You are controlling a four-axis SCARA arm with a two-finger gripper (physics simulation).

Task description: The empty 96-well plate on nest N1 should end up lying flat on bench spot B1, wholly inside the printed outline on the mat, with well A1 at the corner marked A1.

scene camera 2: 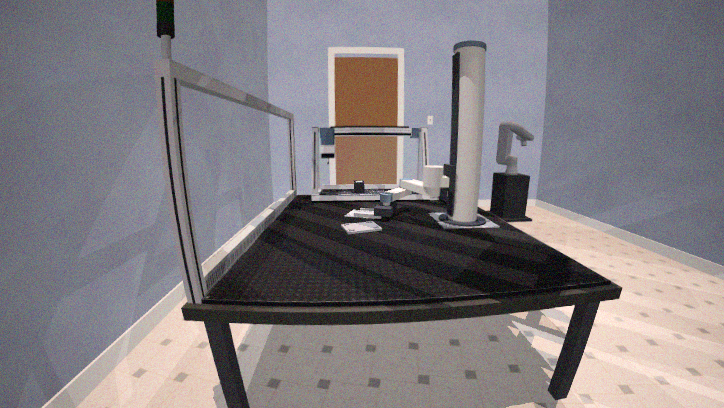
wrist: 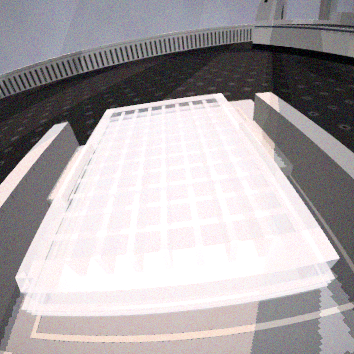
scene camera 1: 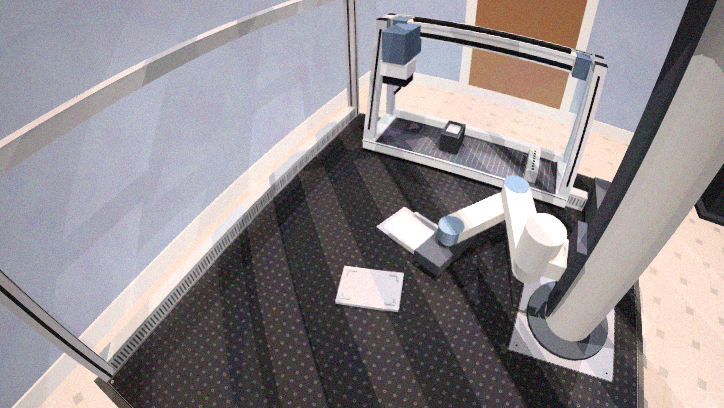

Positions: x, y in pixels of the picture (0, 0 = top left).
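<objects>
My gripper is holding a white well plate (scene camera 1: 408, 228), and the plate is clear of everything else.
</objects>
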